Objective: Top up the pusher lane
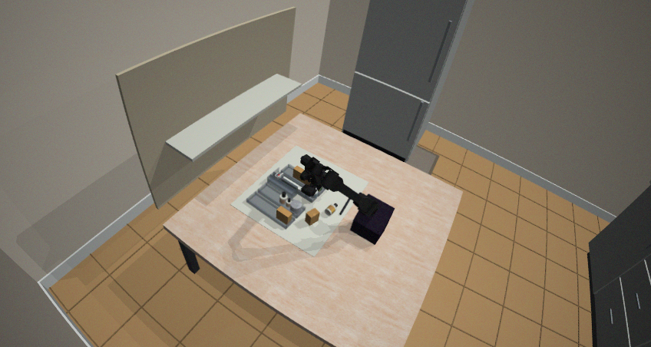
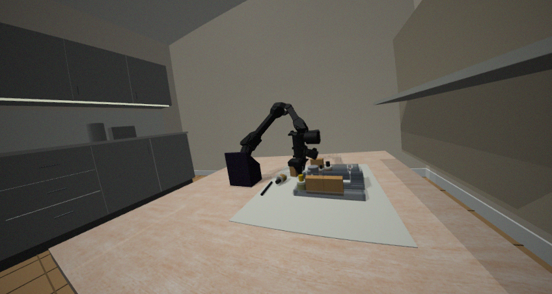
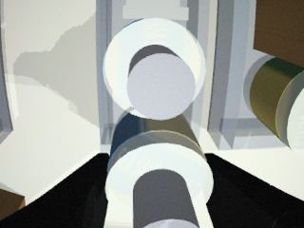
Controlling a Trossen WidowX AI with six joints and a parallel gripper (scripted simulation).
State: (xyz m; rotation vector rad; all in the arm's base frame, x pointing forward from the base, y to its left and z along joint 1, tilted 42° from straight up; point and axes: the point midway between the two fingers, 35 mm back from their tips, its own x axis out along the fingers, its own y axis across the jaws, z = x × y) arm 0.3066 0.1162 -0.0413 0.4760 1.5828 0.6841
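Now: gripper tip 7 cm short of the pale mat and 5 cm above it. Also, from my gripper tip: wall shelf: 52 cm ahead, 8 cm to the left, 32 cm above; then black stick: 16 cm behind, 9 cm to the right, 5 cm below.
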